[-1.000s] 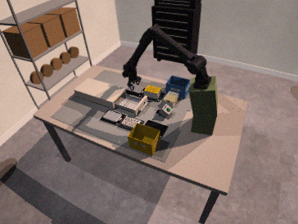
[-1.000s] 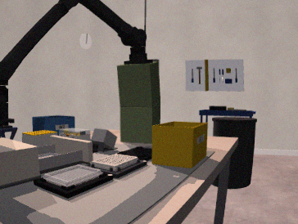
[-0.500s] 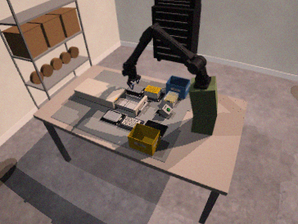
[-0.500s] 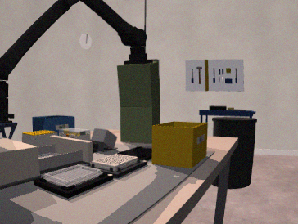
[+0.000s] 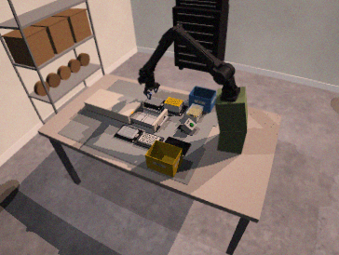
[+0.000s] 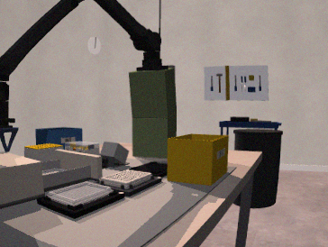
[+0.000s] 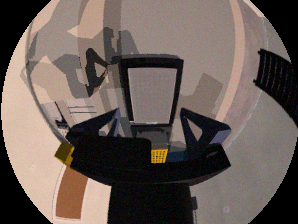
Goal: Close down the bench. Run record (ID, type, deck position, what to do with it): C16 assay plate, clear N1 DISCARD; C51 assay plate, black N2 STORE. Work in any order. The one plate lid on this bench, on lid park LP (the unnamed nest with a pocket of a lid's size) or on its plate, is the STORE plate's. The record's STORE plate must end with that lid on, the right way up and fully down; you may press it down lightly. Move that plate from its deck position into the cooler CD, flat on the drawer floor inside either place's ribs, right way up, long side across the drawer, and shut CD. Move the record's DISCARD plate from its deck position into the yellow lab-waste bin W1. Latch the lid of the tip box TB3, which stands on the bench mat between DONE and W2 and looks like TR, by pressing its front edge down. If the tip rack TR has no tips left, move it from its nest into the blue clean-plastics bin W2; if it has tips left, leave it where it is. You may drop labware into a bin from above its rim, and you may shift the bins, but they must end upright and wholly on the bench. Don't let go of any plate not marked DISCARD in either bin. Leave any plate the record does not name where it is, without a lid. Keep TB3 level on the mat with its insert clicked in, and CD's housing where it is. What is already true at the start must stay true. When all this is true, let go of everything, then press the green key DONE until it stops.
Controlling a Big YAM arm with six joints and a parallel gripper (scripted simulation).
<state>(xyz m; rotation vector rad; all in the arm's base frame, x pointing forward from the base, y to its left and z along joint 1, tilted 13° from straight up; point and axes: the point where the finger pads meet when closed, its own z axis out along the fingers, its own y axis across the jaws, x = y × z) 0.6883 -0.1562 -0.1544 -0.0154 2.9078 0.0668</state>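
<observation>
Right now the clear plate lid is 10 mm behind my hand and 60 mm below it. From my hand the other things lie so: black plate (10 mm behind, 60 mm below); black nest N2 (10 mm behind, 80 mm below); yellow-topped tip rack TR (190 mm behind, 10 mm to the right, 30 mm below).
</observation>
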